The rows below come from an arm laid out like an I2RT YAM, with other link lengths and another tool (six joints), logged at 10 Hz.
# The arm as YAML. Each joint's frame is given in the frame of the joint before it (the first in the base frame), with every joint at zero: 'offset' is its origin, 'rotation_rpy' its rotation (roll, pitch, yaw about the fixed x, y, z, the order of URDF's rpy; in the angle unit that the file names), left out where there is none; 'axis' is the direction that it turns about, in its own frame. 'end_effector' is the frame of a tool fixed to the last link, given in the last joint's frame.
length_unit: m
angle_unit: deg
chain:
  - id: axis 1
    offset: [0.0, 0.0, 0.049]
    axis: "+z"
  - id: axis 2
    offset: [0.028, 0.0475, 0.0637]
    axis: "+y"
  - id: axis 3
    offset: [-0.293, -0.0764, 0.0]
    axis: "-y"
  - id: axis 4
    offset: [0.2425, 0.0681, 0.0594]
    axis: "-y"
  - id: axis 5
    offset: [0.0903, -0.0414, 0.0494]
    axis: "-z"
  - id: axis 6
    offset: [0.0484, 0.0, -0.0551]
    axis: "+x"
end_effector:
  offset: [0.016, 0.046, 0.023]
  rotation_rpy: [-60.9, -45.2, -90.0]
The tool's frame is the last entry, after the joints.
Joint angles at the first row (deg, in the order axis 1, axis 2, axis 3, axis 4, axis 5, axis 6):
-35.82 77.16 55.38 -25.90 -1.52 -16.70
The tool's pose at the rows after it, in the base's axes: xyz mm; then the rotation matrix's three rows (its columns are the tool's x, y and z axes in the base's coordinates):
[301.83 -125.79 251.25], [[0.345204 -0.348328 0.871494], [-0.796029 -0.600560 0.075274], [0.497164 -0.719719 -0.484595]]
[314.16 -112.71 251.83], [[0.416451 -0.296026 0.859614], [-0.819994 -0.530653 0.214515], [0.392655 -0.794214 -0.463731]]
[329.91 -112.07 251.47], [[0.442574 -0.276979 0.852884], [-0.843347 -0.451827 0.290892], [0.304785 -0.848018 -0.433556]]
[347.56 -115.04 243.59], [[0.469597 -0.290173 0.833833], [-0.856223 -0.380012 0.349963], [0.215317 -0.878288 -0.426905]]
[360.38 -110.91 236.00], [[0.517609 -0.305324 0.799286], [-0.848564 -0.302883 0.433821], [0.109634 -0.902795 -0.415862]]
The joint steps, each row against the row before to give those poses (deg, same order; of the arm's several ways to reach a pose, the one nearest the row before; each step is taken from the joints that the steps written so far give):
3.33 3.33 2.63 -2.86 -5.79 1.24
1.98 3.28 2.62 -2.87 -7.01 1.39
0.81 4.11 3.06 -1.21 -5.10 2.24
0.61 5.21 3.45 -1.61 -3.62 1.43
1.08 4.44 3.14 -3.15 -4.53 0.42

